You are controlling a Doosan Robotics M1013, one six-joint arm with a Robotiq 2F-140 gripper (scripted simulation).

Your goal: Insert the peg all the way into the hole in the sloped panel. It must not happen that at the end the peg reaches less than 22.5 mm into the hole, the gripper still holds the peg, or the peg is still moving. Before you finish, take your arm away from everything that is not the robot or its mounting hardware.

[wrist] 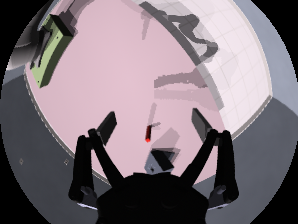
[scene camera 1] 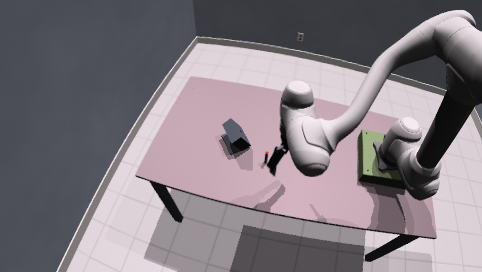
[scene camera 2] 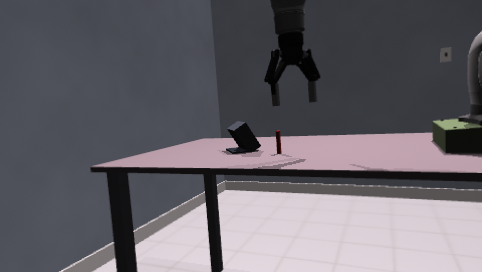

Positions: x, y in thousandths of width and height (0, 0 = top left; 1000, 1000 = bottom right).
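The gripper (scene camera 2: 613, 381) is visible in the robot's scene, and there is a view of the gripper (wrist: 515, 520) from the wrist too.
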